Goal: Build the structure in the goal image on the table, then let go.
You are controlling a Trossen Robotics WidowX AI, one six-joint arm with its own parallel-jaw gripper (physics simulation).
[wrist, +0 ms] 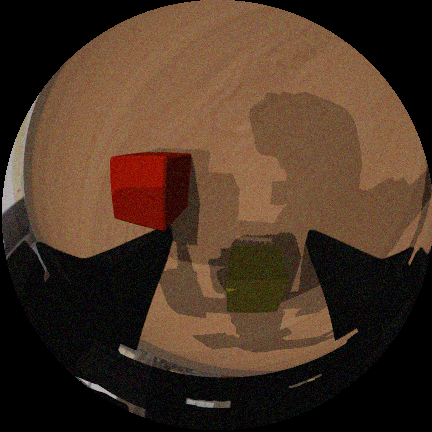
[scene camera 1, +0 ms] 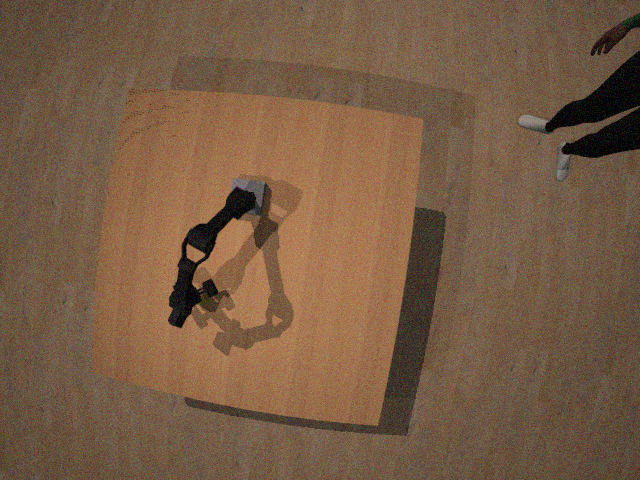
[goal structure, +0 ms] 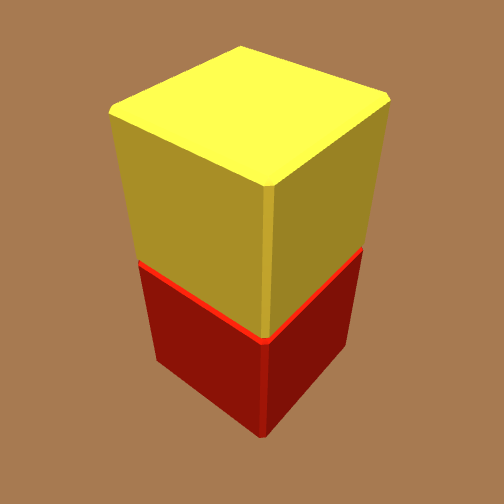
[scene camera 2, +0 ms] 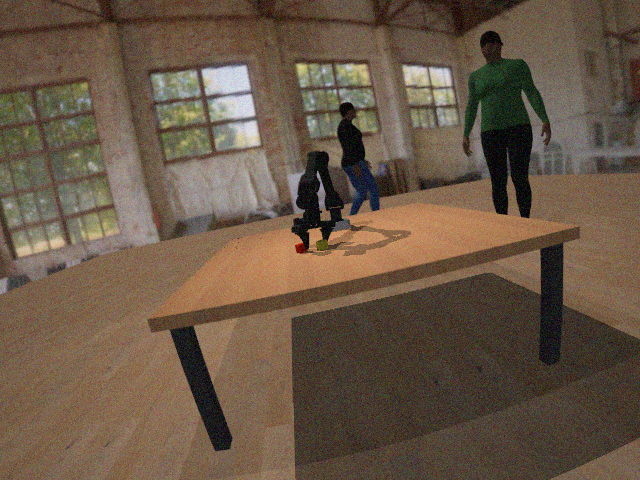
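Seen in the pictures: gripper, fingertip midpoint: point(wrist: 243, 235) point(scene camera 1: 199, 295) point(scene camera 2: 316, 247); arm's base, origin of the base link: point(scene camera 1: 246, 201) point(scene camera 2: 336, 220).
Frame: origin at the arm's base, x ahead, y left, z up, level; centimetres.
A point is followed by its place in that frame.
A yellow cube, dark olive in shadow, point(scene camera 1: 205, 302) {x 38.0, y -18.9, z -1.0 cm} point(scene camera 2: 322, 244) {x 39.5, y -20.7, z -2.2 cm} point(wrist: 255, 278) {x 36.0, y -21.2, z -1.2 cm} sits on the table. A red cube point(scene camera 2: 300, 248) {x 36.6, y -28.9, z -2.3 cm} point(wrist: 138, 185) {x 34.2, y -28.0, z -1.0 cm} sits on the table apart from it; it does not show in scene camera 1, where the arm covers that area. My gripper point(scene camera 1: 203, 299) {x 35.5, y -22.3, z -3.8 cm} point(scene camera 2: 315, 242) {x 35.5, y -22.3, z -3.8 cm} point(wrist: 243, 235) {x 35.5, y -22.3, z -3.8 cm} is open and empty, low above the table. In the wrist view the yellow cube shows between the two fingers, nearer the right one, with a gap on each side. The red cube shows beyond the left fingertip.
The arm's grey base point(scene camera 1: 257, 190) {x -3.7, y 4.5, z 0.0 cm} point(scene camera 2: 341, 225) {x 4.7, y 0.5, z -2.1 cm} stands on the wooden table point(scene camera 1: 336, 258) {x 23.5, y 32.9, z -4.3 cm} point(scene camera 2: 248, 286) {x 63.4, y -51.7, z -4.3 cm}. Arm shadows fall across the tabletop. A person in green point(scene camera 2: 500, 98) and a person in black point(scene camera 2: 351, 142) stand beyond the table.
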